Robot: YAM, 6 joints.
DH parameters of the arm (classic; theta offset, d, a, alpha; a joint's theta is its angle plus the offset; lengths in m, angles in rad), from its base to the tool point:
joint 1: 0 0.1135 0.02 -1.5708
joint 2: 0 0 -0.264 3.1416
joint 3: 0.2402 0 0.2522 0
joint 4: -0.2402 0 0.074 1.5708
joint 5: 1.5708 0 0 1.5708
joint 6: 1.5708 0.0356 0 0
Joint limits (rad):
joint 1: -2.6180..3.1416
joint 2: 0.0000..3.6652
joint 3: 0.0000..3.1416
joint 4: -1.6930..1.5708
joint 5: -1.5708..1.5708
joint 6: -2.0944..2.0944
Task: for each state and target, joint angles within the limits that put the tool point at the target. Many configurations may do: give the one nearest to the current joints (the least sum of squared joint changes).
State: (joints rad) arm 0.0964 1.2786 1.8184 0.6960 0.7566 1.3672
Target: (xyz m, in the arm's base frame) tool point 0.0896 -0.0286 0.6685
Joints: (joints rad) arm -0.0419 1.2348 1.9590 0.7052 0.7716 1.3672
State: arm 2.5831 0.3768 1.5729 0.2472 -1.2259 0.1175
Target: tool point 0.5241 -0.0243 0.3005
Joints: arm 3.1416 0.0000 2.1294 0.9013 -0.7515 0.1175
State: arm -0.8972 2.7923 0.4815 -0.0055 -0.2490 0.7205
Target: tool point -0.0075 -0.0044 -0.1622
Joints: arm -0.8970 3.3328 0.6738 0.0887 0.2441 0.7205
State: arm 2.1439 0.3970 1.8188 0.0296 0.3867 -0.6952
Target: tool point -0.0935 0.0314 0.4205
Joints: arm 2.8649 0.5345 0.9653 -0.2865 0.1313 -0.6952
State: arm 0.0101 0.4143 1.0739 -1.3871 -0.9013 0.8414
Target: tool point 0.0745 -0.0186 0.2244
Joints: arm -0.5318 0.6211 0.6085 -1.3348 -0.6572 0.8414
